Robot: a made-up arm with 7 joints. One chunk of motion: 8 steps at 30 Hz.
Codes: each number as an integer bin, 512 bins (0 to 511) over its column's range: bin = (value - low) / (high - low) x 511, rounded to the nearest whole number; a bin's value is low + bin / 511 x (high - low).
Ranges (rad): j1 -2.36..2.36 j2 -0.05..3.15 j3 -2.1..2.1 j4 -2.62..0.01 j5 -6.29..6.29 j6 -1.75..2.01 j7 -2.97..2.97
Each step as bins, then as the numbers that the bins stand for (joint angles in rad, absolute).
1 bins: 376 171 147 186 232 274 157
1 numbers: 1.1130 1.0208 -0.8918 -1.6627 -0.5785 0.2661 -1.1450
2 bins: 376 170 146 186 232 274 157
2 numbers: 1.1130 1.0146 -0.9000 -1.6627 -0.5785 0.2661 -1.1450
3 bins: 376 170 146 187 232 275 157
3 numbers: 1.1130 1.0146 -0.9000 -1.6576 -0.5785 0.2735 -1.1450
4 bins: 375 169 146 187 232 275 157
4 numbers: 1.1038 1.0083 -0.9000 -1.6576 -0.5785 0.2735 -1.1450
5 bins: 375 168 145 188 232 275 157
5 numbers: 1.1038 1.0021 -0.9082 -1.6524 -0.5785 0.2735 -1.1450
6 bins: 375 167 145 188 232 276 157
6 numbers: 1.1038 0.9958 -0.9082 -1.6524 -0.5785 0.2808 -1.1450
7 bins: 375 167 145 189 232 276 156
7 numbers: 1.1038 0.9958 -0.9082 -1.6473 -0.5785 0.2808 -1.1566
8 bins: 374 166 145 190 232 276 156
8 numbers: 1.0946 0.9895 -0.9082 -1.6421 -0.5785 0.2808 -1.1566
